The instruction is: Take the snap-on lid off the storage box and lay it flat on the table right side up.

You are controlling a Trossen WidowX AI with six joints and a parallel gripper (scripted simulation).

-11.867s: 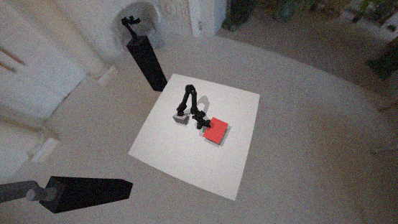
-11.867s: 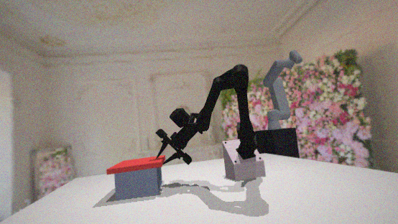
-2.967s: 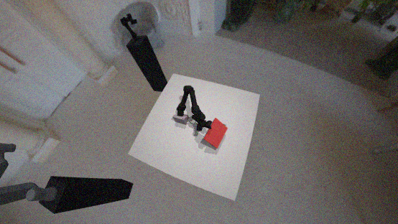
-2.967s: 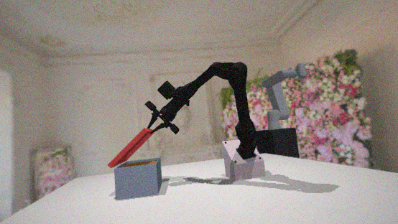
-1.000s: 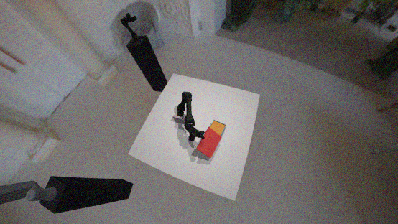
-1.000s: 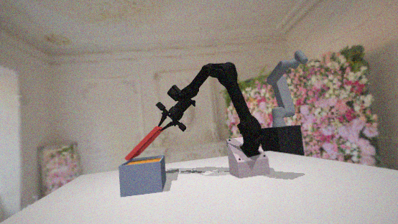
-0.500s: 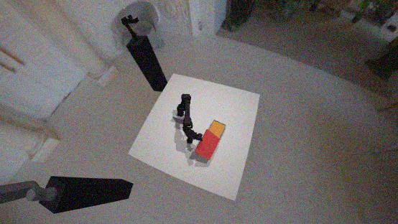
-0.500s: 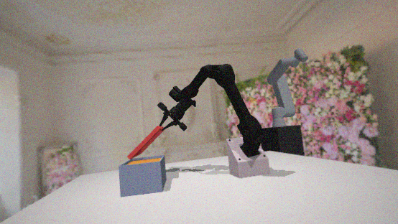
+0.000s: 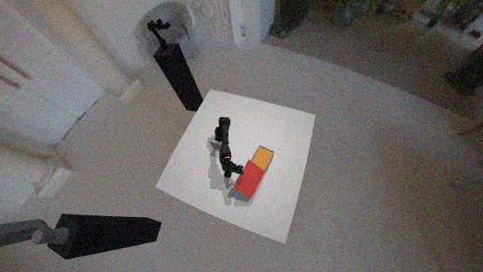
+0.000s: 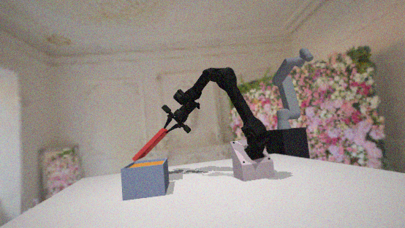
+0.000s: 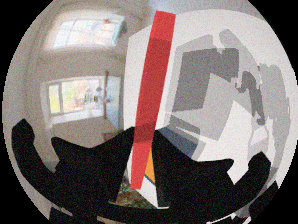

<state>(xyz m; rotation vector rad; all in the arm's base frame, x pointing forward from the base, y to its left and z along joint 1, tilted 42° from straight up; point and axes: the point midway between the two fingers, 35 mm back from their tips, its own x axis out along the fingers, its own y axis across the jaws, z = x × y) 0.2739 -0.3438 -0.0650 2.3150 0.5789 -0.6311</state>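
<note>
The red lid is 6 cm ahead of my gripper tip, 2 cm to the right of it and 5 cm below it. From my gripper tip the other things lie so: storage box: 12 cm ahead, 20 cm to the left, 18 cm below.
</note>
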